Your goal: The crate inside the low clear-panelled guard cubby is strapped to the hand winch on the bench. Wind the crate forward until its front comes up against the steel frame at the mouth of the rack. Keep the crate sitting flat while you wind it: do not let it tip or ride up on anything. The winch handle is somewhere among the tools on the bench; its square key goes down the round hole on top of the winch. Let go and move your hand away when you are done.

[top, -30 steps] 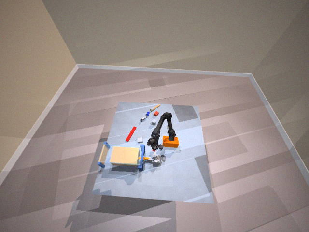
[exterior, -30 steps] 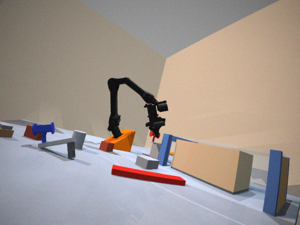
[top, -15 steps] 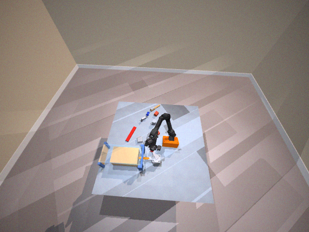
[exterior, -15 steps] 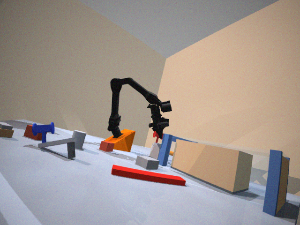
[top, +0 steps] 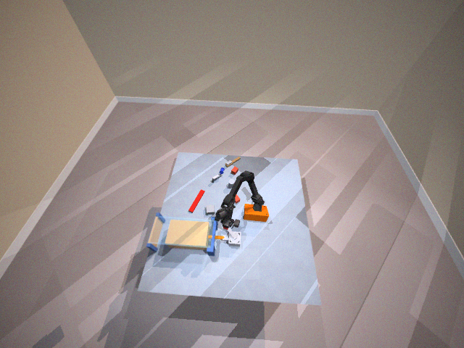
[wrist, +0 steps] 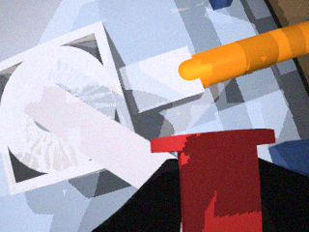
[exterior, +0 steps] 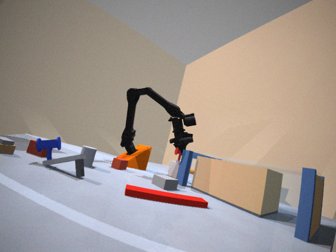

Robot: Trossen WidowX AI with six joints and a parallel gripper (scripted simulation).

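The red-knobbed winch handle is 30 mm below my gripper tip, 30 mm behind it and 10 mm to the left of it. Also, from my gripper tip: red knob: 20 mm to the right, 10 mm behind; blue frame: 90 mm ahead, 50 mm to the left, 30 mm below; winch: 100 mm below, 80 mm behind, 60 mm to the left.
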